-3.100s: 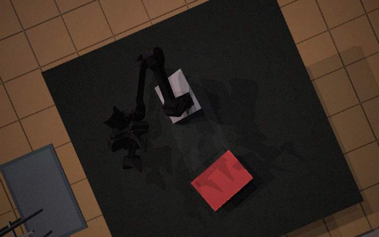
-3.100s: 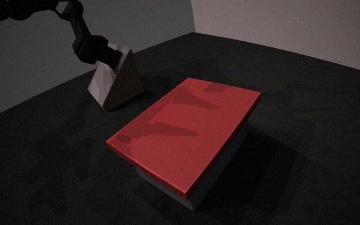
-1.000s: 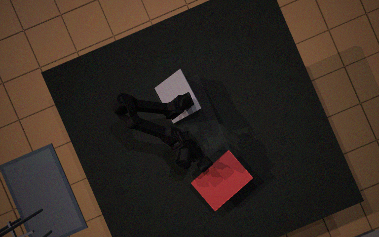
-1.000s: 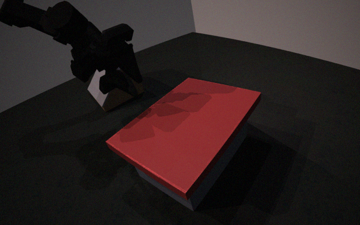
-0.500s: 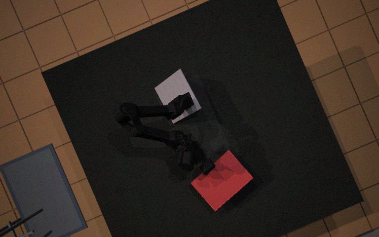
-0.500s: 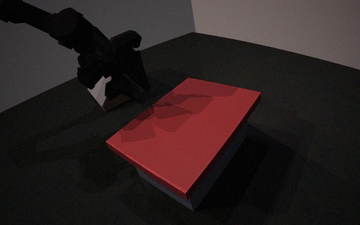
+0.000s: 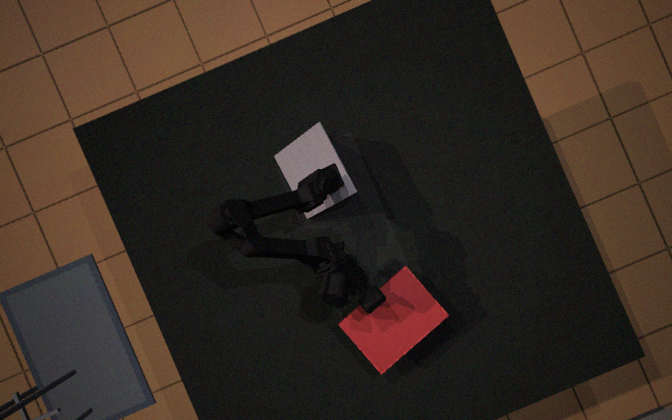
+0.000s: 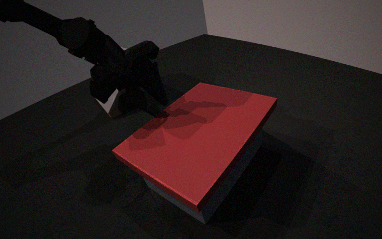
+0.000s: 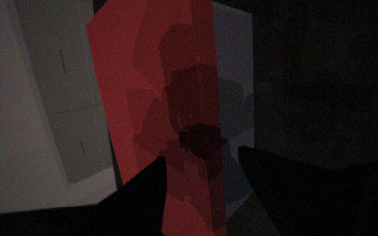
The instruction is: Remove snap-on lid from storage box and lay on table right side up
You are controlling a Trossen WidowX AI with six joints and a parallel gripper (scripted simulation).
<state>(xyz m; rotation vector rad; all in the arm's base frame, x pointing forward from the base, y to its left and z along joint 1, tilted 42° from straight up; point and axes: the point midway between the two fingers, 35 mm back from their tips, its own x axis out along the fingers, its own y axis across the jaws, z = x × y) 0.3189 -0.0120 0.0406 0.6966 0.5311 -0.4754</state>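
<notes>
My gripper tip is now 8 cm short of the red lid, 3 cm to the right of it and 1 cm above it. From my gripper tip the other things lie so: grey storage box: 8 cm ahead, 3 cm to the left, 6 cm below.
</notes>
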